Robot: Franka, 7 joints.
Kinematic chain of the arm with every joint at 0, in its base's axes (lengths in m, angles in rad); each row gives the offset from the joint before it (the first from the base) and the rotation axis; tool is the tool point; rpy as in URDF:
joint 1: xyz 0 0 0.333 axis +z
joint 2: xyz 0 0 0 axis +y
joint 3: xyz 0 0 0.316 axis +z
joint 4: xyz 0.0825 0 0 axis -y
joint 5: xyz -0.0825 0 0.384 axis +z
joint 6: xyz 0 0 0 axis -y
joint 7: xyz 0.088 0 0 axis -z
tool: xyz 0 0 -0.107 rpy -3.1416 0 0
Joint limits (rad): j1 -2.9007..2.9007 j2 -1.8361..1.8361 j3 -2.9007..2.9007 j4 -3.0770..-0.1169 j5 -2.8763..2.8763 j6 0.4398..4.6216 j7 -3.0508..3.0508
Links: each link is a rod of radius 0.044 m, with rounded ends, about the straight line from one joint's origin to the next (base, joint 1, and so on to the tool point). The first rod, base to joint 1, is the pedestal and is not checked.
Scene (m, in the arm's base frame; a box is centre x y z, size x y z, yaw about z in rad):
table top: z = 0
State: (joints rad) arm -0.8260 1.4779 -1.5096 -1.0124 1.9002 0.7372 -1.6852
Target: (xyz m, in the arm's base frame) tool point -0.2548 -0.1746 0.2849
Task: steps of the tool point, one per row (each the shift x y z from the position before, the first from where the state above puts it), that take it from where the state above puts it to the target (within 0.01 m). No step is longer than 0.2 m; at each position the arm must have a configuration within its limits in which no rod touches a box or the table.
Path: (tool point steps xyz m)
1: -0.1510 0.0112 0.0021
2: -0.1342 0.0556 0.0092
3: -0.1034 0.0911 0.0123
4: -0.0632 0.1130 0.0116
5: -0.0192 0.1195 0.0074
6: 0.0227 0.1102 0.0008

